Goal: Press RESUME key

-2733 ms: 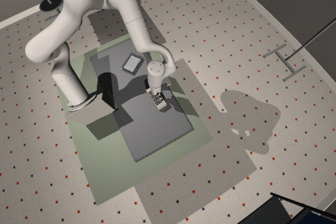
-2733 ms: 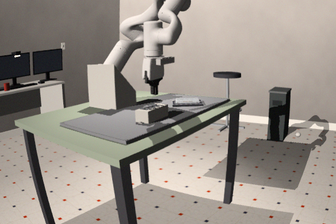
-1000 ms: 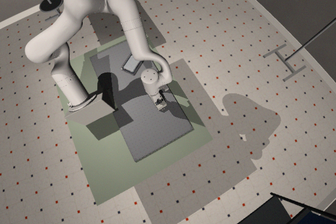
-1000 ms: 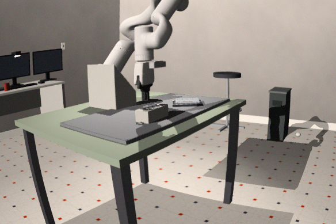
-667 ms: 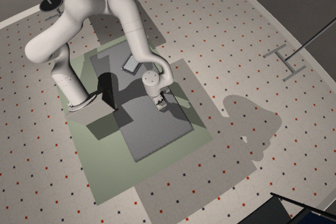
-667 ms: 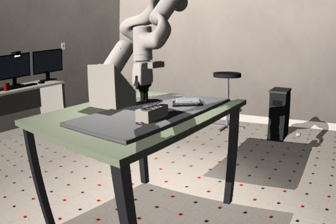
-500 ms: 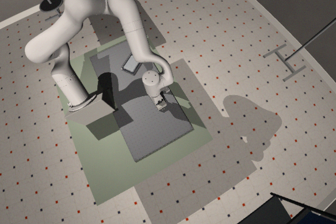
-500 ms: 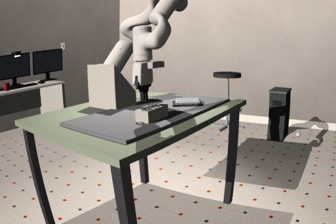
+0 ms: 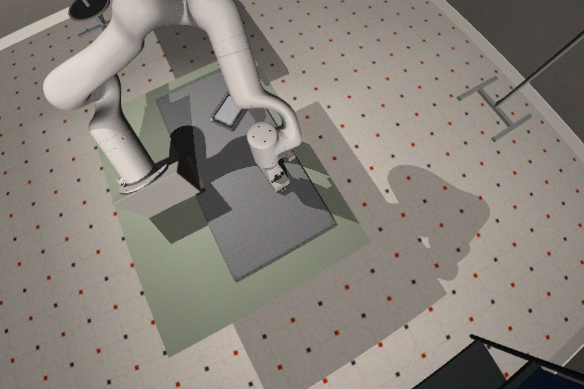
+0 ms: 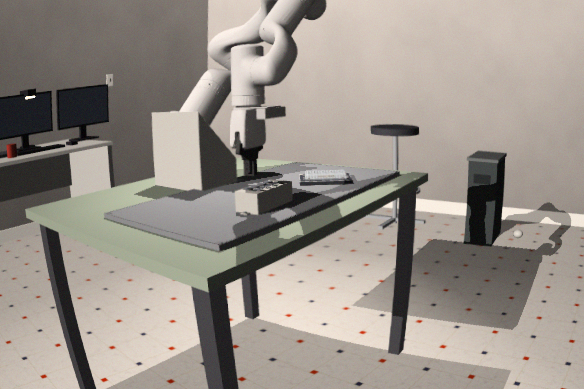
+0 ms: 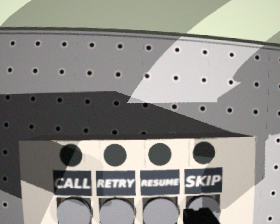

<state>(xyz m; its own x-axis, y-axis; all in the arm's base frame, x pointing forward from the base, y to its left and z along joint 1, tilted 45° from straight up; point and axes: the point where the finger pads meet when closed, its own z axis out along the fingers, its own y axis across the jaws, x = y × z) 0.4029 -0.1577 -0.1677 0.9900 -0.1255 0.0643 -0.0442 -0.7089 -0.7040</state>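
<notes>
Right now the operator panel is 70 mm below my hand, 30 mm to the left of it and 10 mm ahead of it. Round my hand: flat tray (390 mm to the left, 90 mm below, 30 mm ahead).
</notes>
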